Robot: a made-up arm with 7 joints. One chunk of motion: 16 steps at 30 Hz.
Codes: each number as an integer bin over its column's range. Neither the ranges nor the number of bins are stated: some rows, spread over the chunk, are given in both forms.
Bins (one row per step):
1: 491 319 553 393 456 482
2: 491 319 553 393 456 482
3: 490 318 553 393 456 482
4: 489 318 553 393 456 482
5: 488 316 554 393 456 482
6: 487 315 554 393 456 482
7: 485 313 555 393 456 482
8: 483 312 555 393 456 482
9: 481 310 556 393 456 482
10: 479 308 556 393 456 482
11: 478 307 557 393 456 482
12: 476 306 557 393 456 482
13: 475 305 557 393 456 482
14: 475 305 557 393 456 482
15: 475 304 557 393 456 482
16: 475 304 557 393 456 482
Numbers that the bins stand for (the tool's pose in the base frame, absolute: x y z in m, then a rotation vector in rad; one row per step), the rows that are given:
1: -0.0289 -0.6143 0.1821 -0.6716 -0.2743 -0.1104
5: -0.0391 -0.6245 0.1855 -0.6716 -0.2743 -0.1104
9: -0.0630 -0.6449 0.1923 -0.6716 -0.2743 -0.1104
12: -0.0800 -0.6586 0.1957 -0.6716 -0.2743 -0.1104
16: -0.0834 -0.6654 0.1957 -0.6716 -0.2743 -0.1104
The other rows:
2: -0.0289 -0.6143 0.1821 -0.6716 -0.2743 -0.1104
3: -0.0323 -0.6177 0.1821 -0.6716 -0.2743 -0.1104
4: -0.0357 -0.6177 0.1821 -0.6716 -0.2743 -0.1104
6: -0.0425 -0.6279 0.1855 -0.6716 -0.2743 -0.1104
7: -0.0493 -0.6347 0.1889 -0.6716 -0.2743 -0.1104
8: -0.0562 -0.6381 0.1889 -0.6716 -0.2743 -0.1104
10: -0.0698 -0.6518 0.1923 -0.6716 -0.2743 -0.1104
11: -0.0732 -0.6552 0.1957 -0.6716 -0.2743 -0.1104
13: -0.0834 -0.6620 0.1957 -0.6716 -0.2743 -0.1104
14: -0.0834 -0.6620 0.1957 -0.6716 -0.2743 -0.1104
15: -0.0834 -0.6654 0.1957 -0.6716 -0.2743 -0.1104

